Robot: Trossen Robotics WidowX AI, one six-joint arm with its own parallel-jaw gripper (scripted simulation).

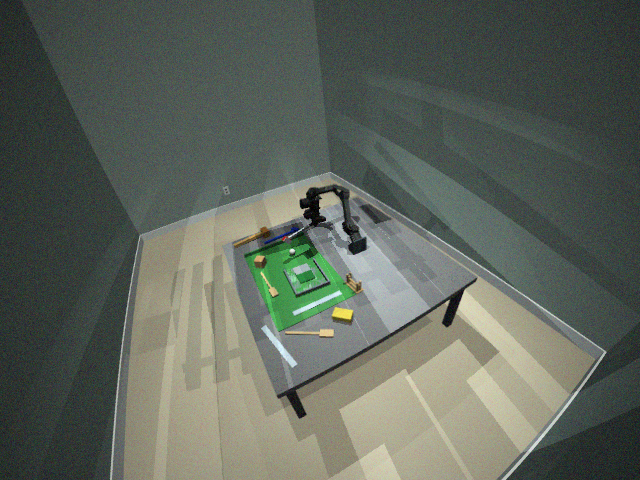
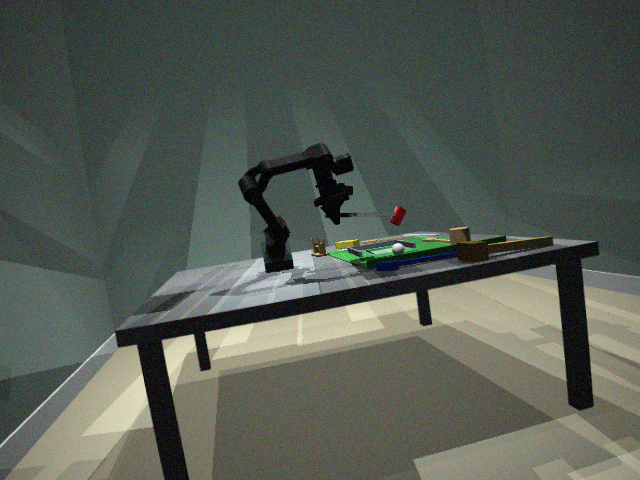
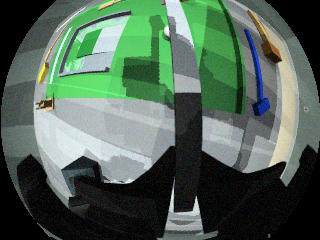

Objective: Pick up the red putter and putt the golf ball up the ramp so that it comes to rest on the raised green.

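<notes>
In image 1 there's a green mat (image 1: pixel 281 307). Image 2 gives me my gripper (image 2: pixel 337 224), and my gripper carries a red putter. I can see a wooden mallet (image 2: pixel 472 251) there too, plus the green mat (image 2: pixel 342 255). And in image 3 you'd find my gripper (image 3: pixel 181 150) and the green mat (image 3: pixel 141 69).
</notes>
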